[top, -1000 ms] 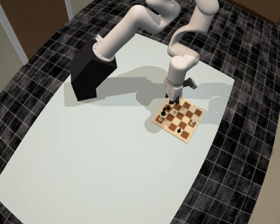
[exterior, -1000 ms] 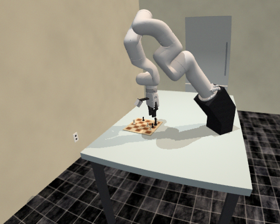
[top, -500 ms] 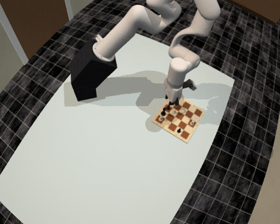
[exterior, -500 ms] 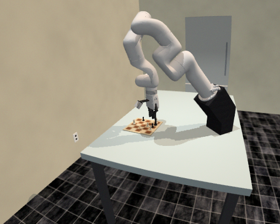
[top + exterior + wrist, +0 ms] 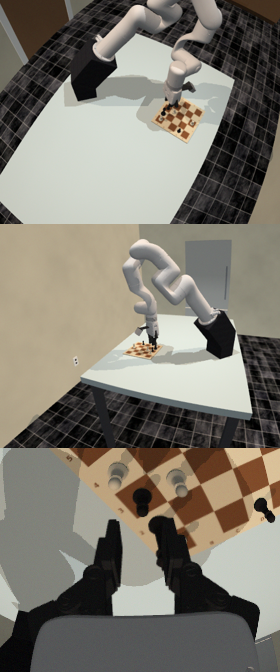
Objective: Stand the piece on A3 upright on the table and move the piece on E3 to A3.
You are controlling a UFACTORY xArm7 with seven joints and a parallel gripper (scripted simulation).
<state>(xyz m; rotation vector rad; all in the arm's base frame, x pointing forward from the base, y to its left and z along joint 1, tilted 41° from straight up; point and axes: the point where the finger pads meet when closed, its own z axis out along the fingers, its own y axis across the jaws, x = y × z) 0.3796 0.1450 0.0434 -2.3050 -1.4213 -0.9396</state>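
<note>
Now: hand 10 mm short of the tall black piece, 40 mm to the left of it and 40 mm above it. From my hand the other things lie so: white piece: 150 mm ahead, 40 mm to the left, 60 mm below; chessboard: 70 mm ahead, 20 mm to the left, 80 mm below.
</note>
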